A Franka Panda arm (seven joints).
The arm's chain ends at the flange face. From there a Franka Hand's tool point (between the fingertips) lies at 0.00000 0.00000 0.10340 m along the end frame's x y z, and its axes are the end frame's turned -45 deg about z.
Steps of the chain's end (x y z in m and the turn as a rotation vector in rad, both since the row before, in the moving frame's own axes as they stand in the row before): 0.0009 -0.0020 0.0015 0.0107 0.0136 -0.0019; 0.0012 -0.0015 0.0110 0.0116 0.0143 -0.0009; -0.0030 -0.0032 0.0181 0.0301 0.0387 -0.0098
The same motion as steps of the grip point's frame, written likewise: 0.0038 -0.0006 0.0015 -0.0021 0.0172 -0.0019; 0.0038 0.0000 0.0110 -0.0019 0.0183 -0.0009; 0.0052 -0.0038 0.0180 -0.0061 0.0486 -0.0098
